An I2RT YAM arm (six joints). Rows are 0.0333 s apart.
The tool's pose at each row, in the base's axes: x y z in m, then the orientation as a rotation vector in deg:
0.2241, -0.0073, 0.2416, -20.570, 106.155, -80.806
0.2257, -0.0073, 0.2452, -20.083, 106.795, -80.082
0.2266, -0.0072, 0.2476, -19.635, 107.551, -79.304
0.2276, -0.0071, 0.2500, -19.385, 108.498, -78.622
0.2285, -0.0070, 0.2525, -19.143, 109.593, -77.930
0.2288, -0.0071, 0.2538, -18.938, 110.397, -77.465
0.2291, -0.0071, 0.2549, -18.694, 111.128, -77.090
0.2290, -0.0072, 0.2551, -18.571, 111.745, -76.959
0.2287, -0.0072, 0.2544, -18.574, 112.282, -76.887
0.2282, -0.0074, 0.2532, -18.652, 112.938, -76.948
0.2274, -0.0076, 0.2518, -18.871, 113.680, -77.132
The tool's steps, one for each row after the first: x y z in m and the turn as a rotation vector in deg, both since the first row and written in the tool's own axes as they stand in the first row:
-0.0025, -0.0029, 0.0008, -0.544, 0.323, 0.565
-0.0041, -0.0049, 0.0011, -1.188, 0.700, 1.106
-0.0058, -0.0068, 0.0016, -1.945, 1.194, 1.421
-0.0075, -0.0089, 0.0019, -2.783, 1.795, 1.696
-0.0081, -0.0100, 0.0020, -3.368, 2.267, 1.887
-0.0088, -0.0110, 0.0022, -3.856, 2.740, 2.068
-0.0087, -0.0112, 0.0021, -4.198, 3.188, 2.067
-0.0083, -0.0106, 0.0020, -4.507, 3.556, 1.973
-0.0073, -0.0097, 0.0019, -4.831, 4.042, 1.730
-0.0061, -0.0087, 0.0016, -5.177, 4.593, 1.311

